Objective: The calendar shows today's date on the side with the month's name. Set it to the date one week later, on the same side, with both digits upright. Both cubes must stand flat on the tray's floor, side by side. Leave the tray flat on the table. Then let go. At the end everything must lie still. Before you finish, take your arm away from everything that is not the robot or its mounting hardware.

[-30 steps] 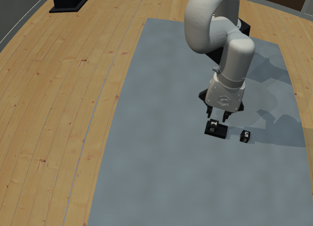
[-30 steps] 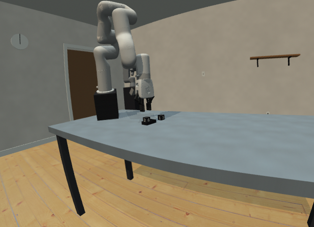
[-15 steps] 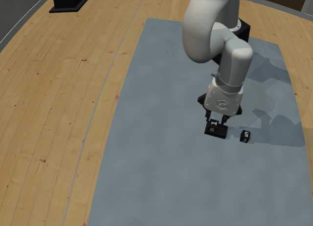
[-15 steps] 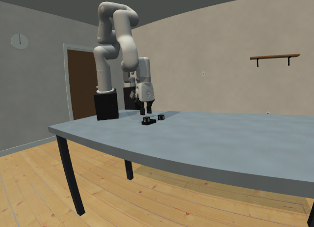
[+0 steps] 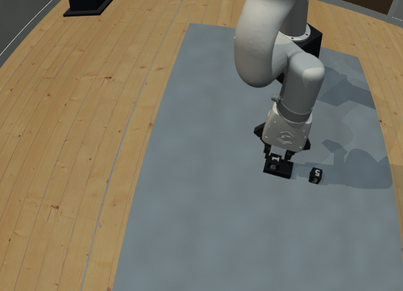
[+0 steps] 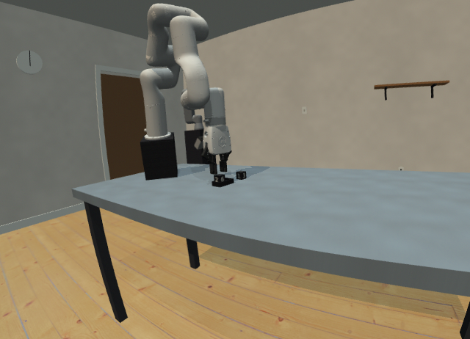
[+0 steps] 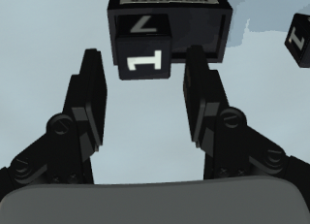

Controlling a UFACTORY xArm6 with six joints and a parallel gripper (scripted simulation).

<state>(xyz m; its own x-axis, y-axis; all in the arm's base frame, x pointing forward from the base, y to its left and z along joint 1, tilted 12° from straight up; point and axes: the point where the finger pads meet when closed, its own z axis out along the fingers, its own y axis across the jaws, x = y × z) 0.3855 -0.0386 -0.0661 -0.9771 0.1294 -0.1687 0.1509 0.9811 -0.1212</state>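
My hand is 60 mm above the black tray and 20 mm to the right of it.
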